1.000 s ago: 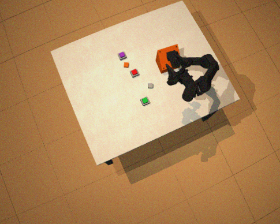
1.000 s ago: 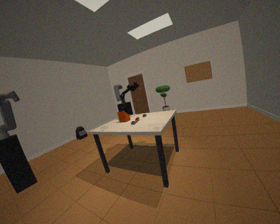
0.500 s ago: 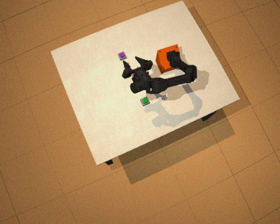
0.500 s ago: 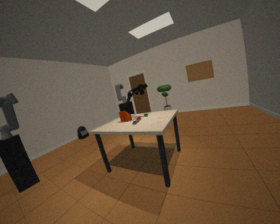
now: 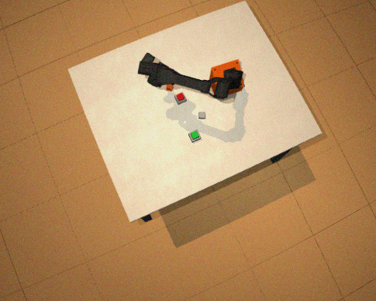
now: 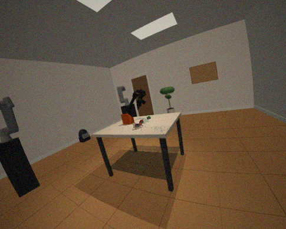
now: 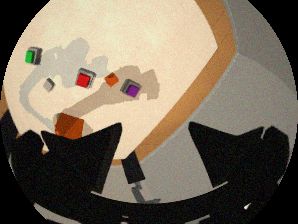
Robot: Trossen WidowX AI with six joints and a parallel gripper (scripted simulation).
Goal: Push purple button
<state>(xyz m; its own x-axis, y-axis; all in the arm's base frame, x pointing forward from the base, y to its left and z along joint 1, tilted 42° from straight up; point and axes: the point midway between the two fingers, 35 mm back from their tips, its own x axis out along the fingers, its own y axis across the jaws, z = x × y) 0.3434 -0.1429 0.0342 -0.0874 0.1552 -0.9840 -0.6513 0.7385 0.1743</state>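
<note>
My gripper tip is 190 mm above the purple button, 50 mm to the left of it and 30 mm past it. Also, from my gripper tip: orange block (220 mm below, 40 mm behind, 30 mm to the left); then grey block (230 mm to the left, 220 mm below, 150 mm behind); then red button (190 mm below, 100 mm to the left, 70 mm behind).
</note>
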